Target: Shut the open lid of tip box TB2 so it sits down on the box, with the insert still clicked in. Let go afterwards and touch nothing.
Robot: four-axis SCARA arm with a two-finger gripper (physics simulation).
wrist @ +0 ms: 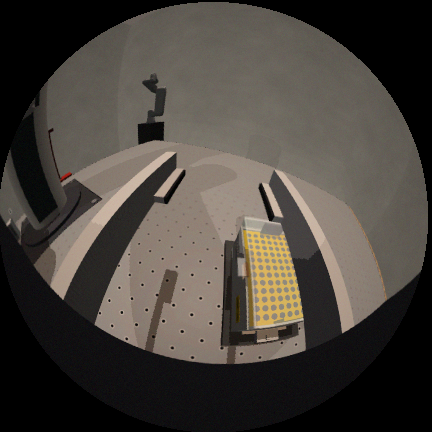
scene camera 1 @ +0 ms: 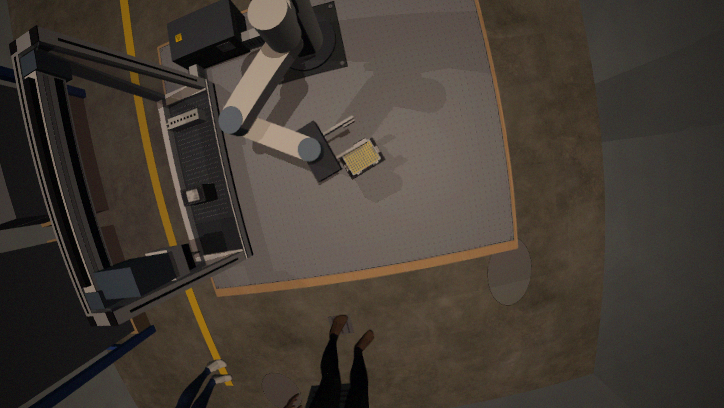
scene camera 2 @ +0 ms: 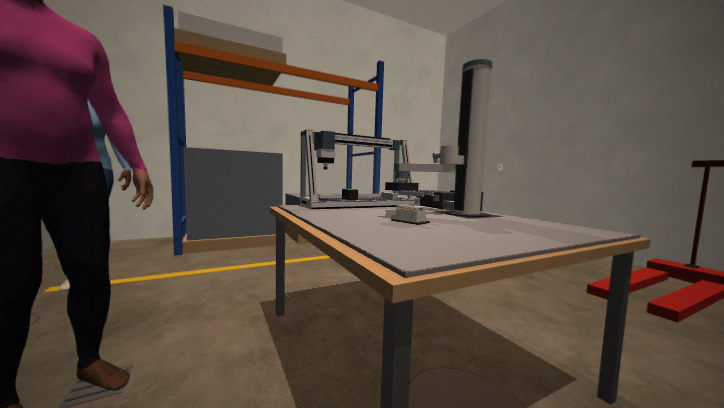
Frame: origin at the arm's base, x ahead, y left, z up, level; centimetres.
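Seen in the pictures: gripper, fingertip midpoint: (wrist: 223, 168) (scene camera 1: 360, 128) (scene camera 2: 428, 194); arm's base, origin of the base link: (wrist: 51, 215) (scene camera 1: 306, 43) (scene camera 2: 466, 216).
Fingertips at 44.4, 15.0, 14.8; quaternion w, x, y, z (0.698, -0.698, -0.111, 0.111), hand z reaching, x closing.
Note:
Pixels of each thing's middle, then the offset from my fingertips to it, as dx, dy, dz. "spot": a spot on its surface instead.
- Tip box TB2, body centre: (wrist: 271, 277) (scene camera 1: 361, 157) (scene camera 2: 410, 213) +8.9, -1.8, -9.7
- clear lid, surface spot: (wrist: 262, 223) spot: +5.3, +2.3, -5.8
- perforated white block, surface spot: (scene camera 1: 183, 118) spot: -24.0, -71.1, -4.2
- small black block, surface spot: (scene camera 1: 209, 193) (scene camera 2: 352, 193) spot: +9.3, -66.4, -4.4
- black box, surface spot: (scene camera 1: 205, 32) spot: -53.9, -52.1, -2.1
Tip box TB2 (scene camera 1: 361, 158) (scene camera 2: 410, 214) (wrist: 231, 300) stands on the pegboard table. Its yellow insert (wrist: 272, 280) lies level inside and shows through the clear lid (wrist: 262, 223). The lid lies over the box top in the wrist view; whether it is fully seated all round cannot be told. My gripper (scene camera 1: 360, 130) (wrist: 223, 168) is shut at its narrowest, which leaves a gap with nothing between the fingers. The right finger overhangs the box's near long edge and hides part of its right side in the wrist view. The left finger is off to the side of the box. Contact with the lid cannot be told.
A gantry frame (scene camera 1: 230, 167) (scene camera 2: 362, 139) stands at the table's left side, with a perforated white block (scene camera 1: 183, 118) and a small black block (scene camera 1: 209, 193) (scene camera 2: 349, 193) on its deck. A black box (scene camera 1: 205, 32) stands beside my arm's column (scene camera 2: 478, 136). A person (scene camera 2: 55, 126) stands near the table.

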